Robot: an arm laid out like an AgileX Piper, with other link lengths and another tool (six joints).
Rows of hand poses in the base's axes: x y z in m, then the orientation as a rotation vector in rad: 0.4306, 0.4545, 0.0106, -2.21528, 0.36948, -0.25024; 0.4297, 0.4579, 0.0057, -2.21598, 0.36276, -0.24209; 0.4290, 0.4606, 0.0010, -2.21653, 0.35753, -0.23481; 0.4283, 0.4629, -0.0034, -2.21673, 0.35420, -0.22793; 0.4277, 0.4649, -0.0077, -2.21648, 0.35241, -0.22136; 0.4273, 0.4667, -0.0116, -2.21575, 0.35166, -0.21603; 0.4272, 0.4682, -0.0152, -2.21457, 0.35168, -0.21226; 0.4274, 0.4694, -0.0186, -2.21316, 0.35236, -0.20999; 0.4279, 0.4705, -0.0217, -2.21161, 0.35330, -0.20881; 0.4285, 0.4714, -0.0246, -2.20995, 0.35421, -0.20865; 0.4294, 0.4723, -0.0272, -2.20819, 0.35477, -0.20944; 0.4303, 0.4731, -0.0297, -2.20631, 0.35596, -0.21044
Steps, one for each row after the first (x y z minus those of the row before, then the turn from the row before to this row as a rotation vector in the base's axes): -0.0009, 0.0034, -0.0049, 0.00102, 0.00341, 0.00773; -0.0007, 0.0027, -0.0047, 0.00094, 0.00331, 0.00635; -0.0007, 0.0023, -0.0044, 0.00114, 0.00366, 0.00482; -0.0006, 0.0020, -0.0043, 0.00146, 0.00392, 0.00358; -0.0004, 0.0018, -0.0039, 0.00167, 0.00334, 0.00237; -0.0001, 0.0015, -0.0036, 0.00181, 0.00245, 0.00125; 0.0002, 0.0012, -0.0034, 0.00175, 0.00160, 0.00023; 0.0005, 0.0011, -0.0031, 0.00169, 0.00091, -0.00035; 0.0006, 0.0009, -0.0029, 0.00162, 0.00016, -0.00069; 0.0009, 0.0009, -0.0026, 0.00157, -0.00065, -0.00078; 0.0009, 0.0008, -0.0025, 0.00162, -0.00059, -0.00131
